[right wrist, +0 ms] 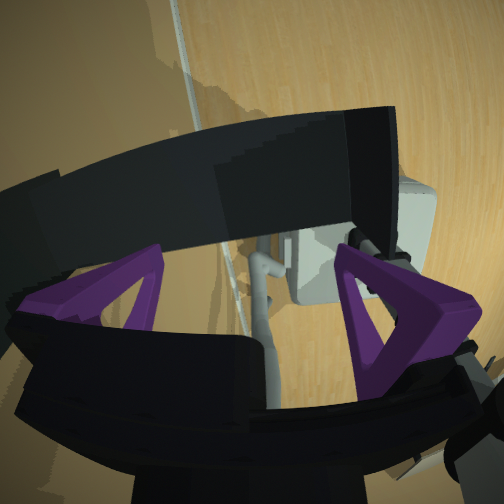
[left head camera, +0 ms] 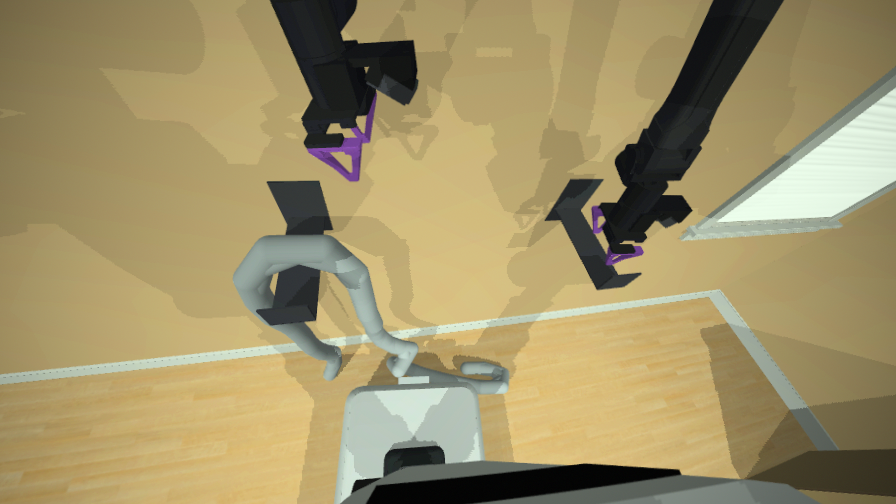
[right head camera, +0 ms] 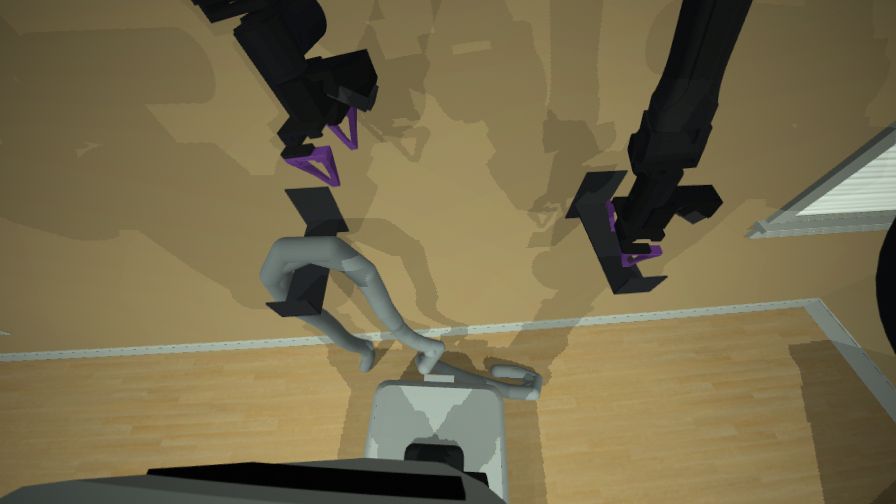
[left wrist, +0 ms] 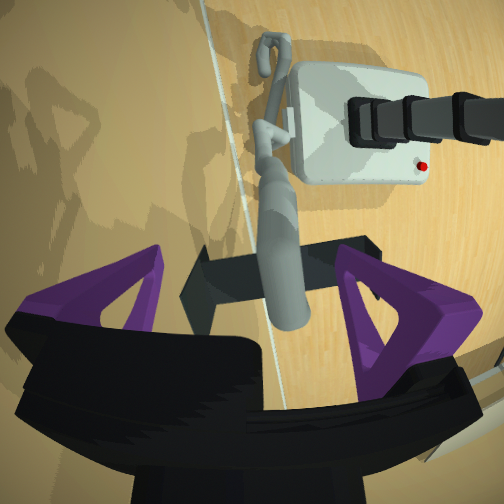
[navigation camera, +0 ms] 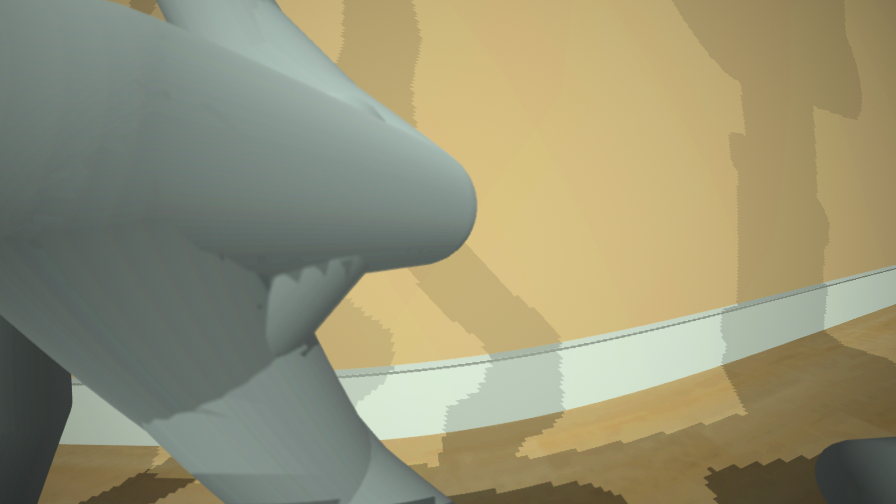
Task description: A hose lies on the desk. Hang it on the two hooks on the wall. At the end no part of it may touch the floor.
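Observation:
The grey hose [left head camera: 357, 282] is looped over the left black wall hook [left head camera: 297, 250] only. Its short end hangs by the baseboard. Its long end drops to the wooden floor and appears to lie there beside my base [left head camera: 491, 376]. The right wall hook [left head camera: 592, 235] carries nothing. My left gripper [left head camera: 344, 147] is open and empty above the left hook. My right gripper [left head camera: 617, 241] is open and empty right at the right hook. The left wrist view shows the hose [left wrist: 280, 250] crossing its hook [left wrist: 225, 285]. The right wrist view shows the bare hook [right wrist: 225, 175] and the hose far below [right wrist: 262, 300].
My white base [left head camera: 410, 432] stands on the floor close to the wall, right behind the fallen hose. A white baseboard [left head camera: 187, 360] runs along the wall. A window [left head camera: 814, 175] is at the right near the room corner. The hose fills the navigation view [navigation camera: 187, 219].

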